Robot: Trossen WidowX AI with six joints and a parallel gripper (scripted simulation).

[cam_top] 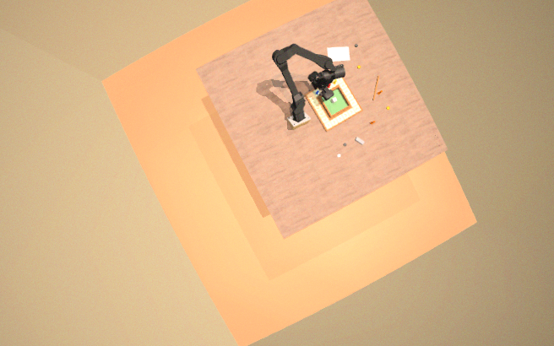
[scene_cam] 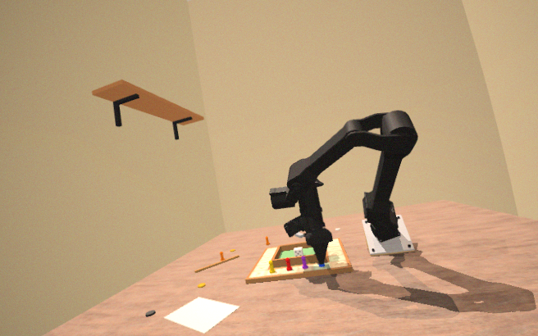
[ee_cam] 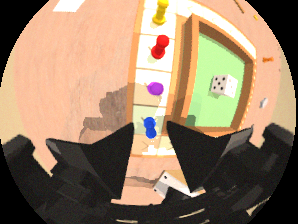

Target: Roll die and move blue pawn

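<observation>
My gripper tip is 4 cm short of the purple pawn. Also, from my gripper tip: red pawn (9 cm ahead, 1 cm to the right); white die (11 cm to the right, 6 cm ahead); blue pawn (right at my gripper tip).
</observation>
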